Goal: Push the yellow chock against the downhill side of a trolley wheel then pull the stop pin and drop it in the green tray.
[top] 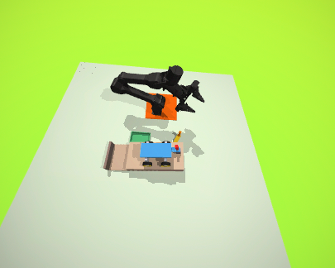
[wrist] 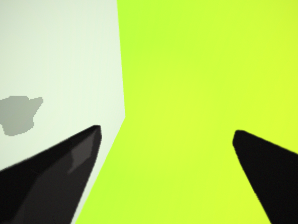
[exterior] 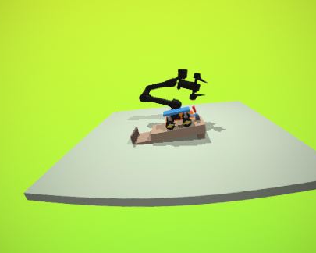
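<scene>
The yellow chock is 9 cm ahead of my gripper tip, 7 cm to the right of it and 21 cm below it. Also, from my gripper tip: blue trolley (24 cm ahead, 18 cm to the right, 12 cm below); green tray (13 cm ahead, 30 cm to the right, 24 cm below); red-headed stop pin (20 cm ahead, 8 cm to the right, 10 cm below).
</scene>
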